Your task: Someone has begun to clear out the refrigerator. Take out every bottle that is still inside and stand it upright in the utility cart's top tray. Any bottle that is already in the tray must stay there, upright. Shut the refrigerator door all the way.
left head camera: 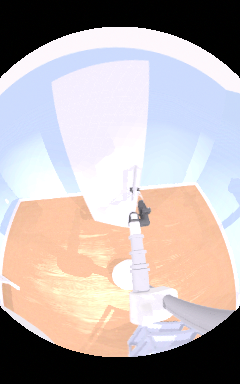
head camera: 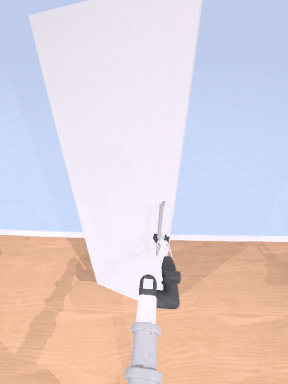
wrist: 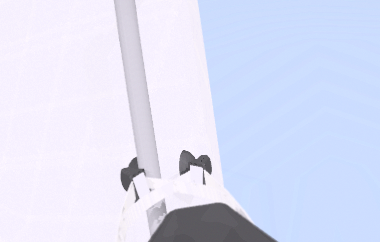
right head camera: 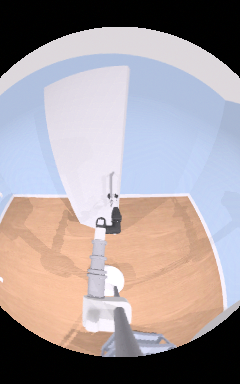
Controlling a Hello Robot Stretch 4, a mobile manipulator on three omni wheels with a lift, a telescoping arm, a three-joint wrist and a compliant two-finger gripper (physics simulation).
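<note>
The refrigerator door [head camera: 120,110] [left head camera: 105,115] [right head camera: 87,130] [wrist: 60,100] is a tall white panel standing at an angle, with its lower right side nearer me. It hides the interior behind it. A grey vertical bar handle [head camera: 160,220] [left head camera: 135,175] [right head camera: 111,182] [wrist: 134,85] is near its right edge. My gripper [head camera: 161,238] [left head camera: 134,190] [right head camera: 113,196] [wrist: 160,168] is around the handle's lower part. The left fingertip is against the bar, and a gap shows before the right one. No bottle shows in these views.
A pale blue-grey frame [left head camera: 137,336] [right head camera: 109,340], seemingly part of the utility cart, is cut off at the bottom of both side head views. A white disc [left head camera: 121,275] [right head camera: 115,280] is under my arm. A blue wall [head camera: 235,150] stands behind the door.
</note>
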